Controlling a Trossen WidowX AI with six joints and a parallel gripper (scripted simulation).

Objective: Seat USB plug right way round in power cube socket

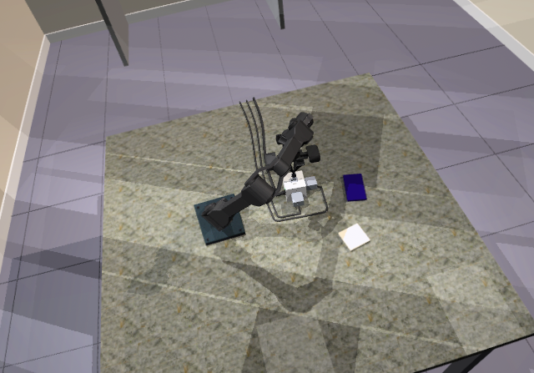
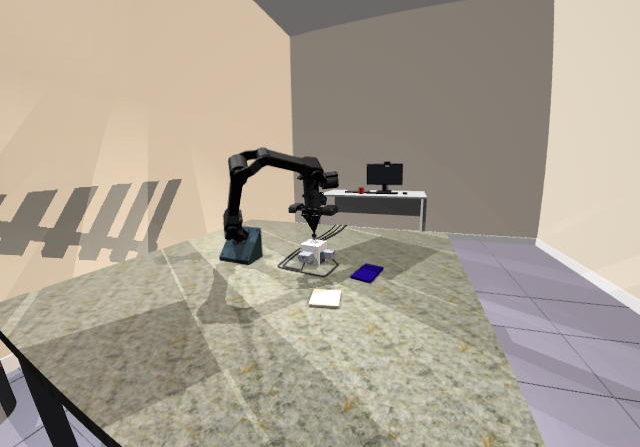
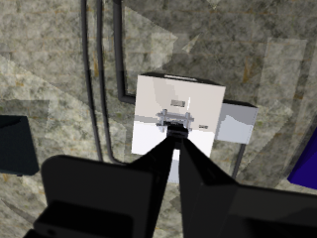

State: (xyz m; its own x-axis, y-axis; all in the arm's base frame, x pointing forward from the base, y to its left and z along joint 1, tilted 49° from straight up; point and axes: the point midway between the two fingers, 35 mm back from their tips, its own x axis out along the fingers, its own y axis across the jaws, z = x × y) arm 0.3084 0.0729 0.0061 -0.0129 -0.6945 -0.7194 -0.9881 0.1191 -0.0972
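Now: gripper tip 2 cm above the dark USB plug. The rest, counted from my gripper tip: dark blue flat block (22 cm ahead, 12 cm below, 7 cm to the right); then USB socket (5 cm below); then beige flat block (26 cm to the right, 12 cm below, 12 cm ahead).
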